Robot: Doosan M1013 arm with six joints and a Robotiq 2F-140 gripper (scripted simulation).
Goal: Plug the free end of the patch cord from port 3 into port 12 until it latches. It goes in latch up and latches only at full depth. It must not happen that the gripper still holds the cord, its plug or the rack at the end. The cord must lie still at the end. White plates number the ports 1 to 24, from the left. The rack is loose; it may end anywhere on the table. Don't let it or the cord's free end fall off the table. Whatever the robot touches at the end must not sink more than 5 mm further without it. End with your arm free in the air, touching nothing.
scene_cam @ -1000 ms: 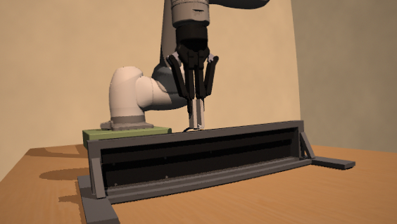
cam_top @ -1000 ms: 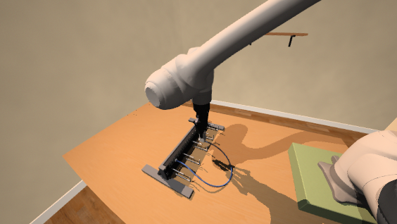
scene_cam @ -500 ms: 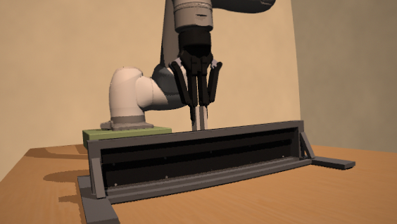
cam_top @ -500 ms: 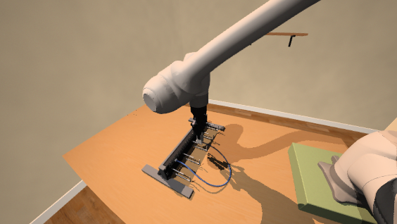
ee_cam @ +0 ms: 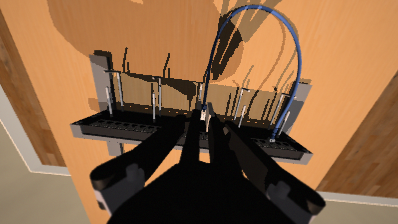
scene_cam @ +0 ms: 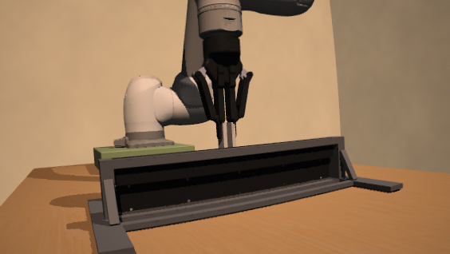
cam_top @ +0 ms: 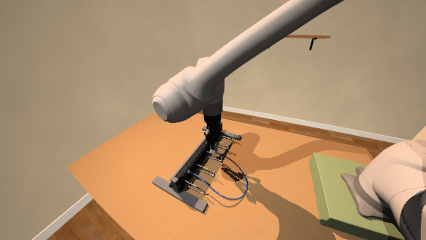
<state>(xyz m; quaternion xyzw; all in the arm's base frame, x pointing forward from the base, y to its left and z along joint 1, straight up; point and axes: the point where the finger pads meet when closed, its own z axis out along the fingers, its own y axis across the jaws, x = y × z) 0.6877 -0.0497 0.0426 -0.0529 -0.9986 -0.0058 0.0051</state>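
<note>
Now: hand 30 mm above the plug and 10 mm short of it.
</note>
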